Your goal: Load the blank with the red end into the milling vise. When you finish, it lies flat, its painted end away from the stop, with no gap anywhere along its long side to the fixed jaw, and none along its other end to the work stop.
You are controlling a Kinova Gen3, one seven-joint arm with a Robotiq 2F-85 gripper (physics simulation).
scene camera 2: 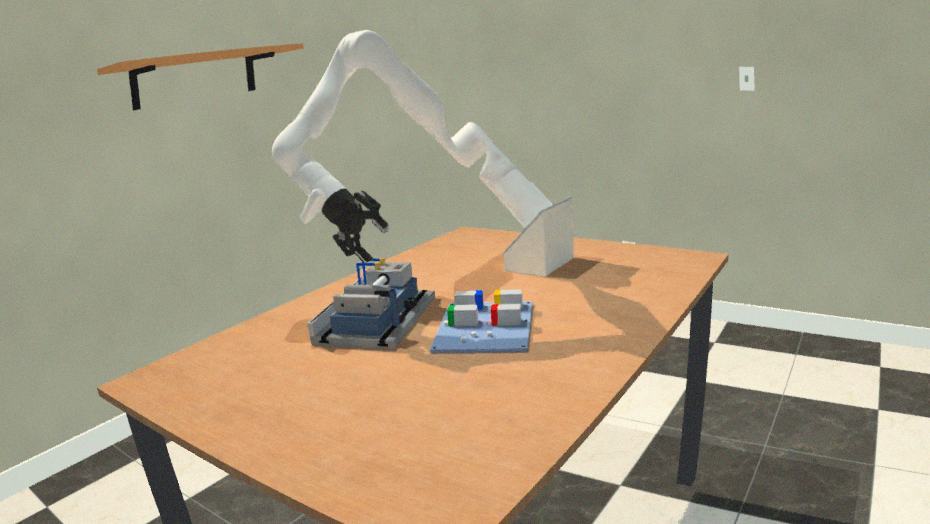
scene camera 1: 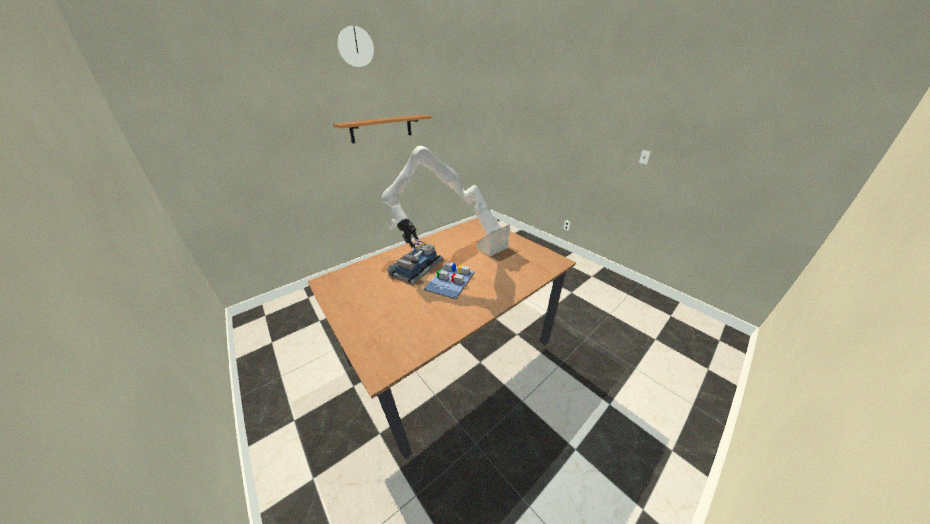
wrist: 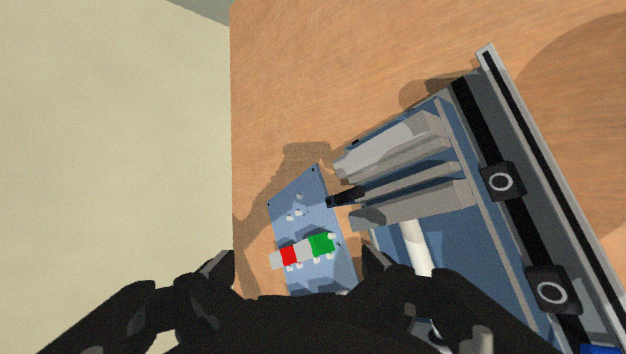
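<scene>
The blank with the red end (scene camera 1: 458, 278) (scene camera 2: 508, 315) (wrist: 288, 255) lies on the blue pallet (scene camera 1: 442, 288) (scene camera 2: 481, 344) (wrist: 295, 192), its red end toward the green-ended blank. The milling vise (scene camera 1: 406, 268) (scene camera 2: 363, 324) stands beside the pallet. In the wrist view, no blank shows between its grey jaws. The jaw block farthest from the white screw (wrist: 413, 245) seems to be the fixed jaw (wrist: 385, 150); a dark rod (wrist: 347, 195) at the jaws' pallet-side end looks like the work stop. My gripper (scene camera 1: 414, 243) (scene camera 2: 376, 243) is open, empty and strongly tilted above the vise's rear end.
Blanks with green (scene camera 2: 463, 315) (wrist: 321, 244), blue (scene camera 2: 469, 299) and yellow (scene camera 2: 508, 297) ends also lie on the pallet. A blue wire frame (scene camera 2: 359, 272) rises at the vise's rear, close to my lower fingertip; contact cannot be told. Black clamps (wrist: 501, 181) line the vise's side.
</scene>
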